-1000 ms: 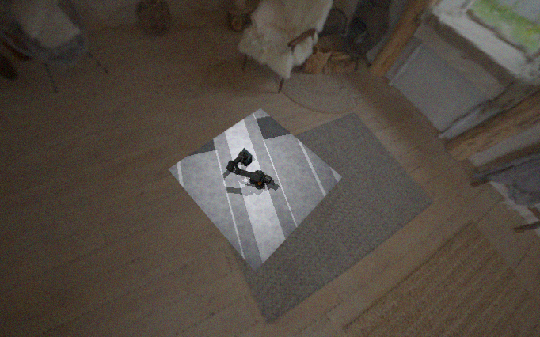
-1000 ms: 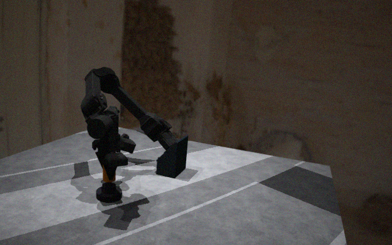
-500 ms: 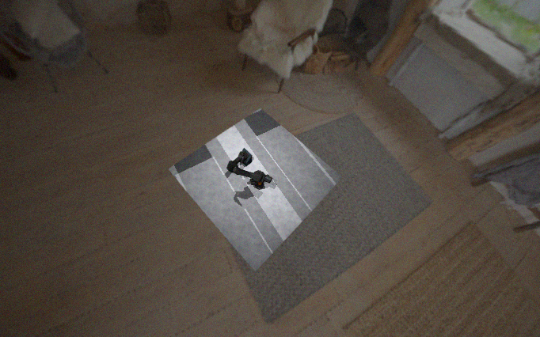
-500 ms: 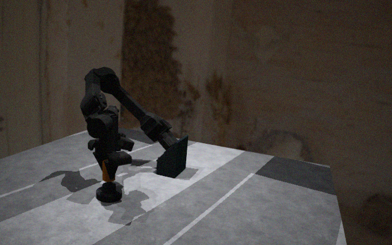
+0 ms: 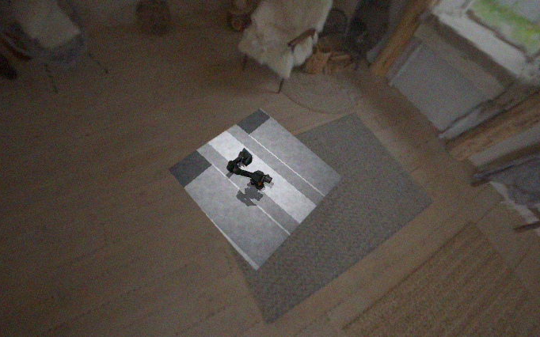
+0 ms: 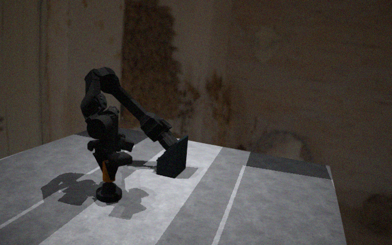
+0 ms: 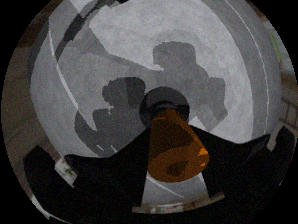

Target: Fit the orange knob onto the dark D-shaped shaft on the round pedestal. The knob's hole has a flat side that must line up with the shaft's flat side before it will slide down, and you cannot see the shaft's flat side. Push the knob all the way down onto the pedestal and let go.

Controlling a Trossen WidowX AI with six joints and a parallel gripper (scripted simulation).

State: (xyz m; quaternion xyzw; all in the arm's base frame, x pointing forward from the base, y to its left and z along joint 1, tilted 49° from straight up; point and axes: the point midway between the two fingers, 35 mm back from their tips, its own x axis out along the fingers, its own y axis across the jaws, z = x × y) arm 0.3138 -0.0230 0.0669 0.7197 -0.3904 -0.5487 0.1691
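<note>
Now: the orange knob 20 mm above my gripper tip. The rest, counted from my gripper tip: dark round pedestal 40 mm below.
</note>
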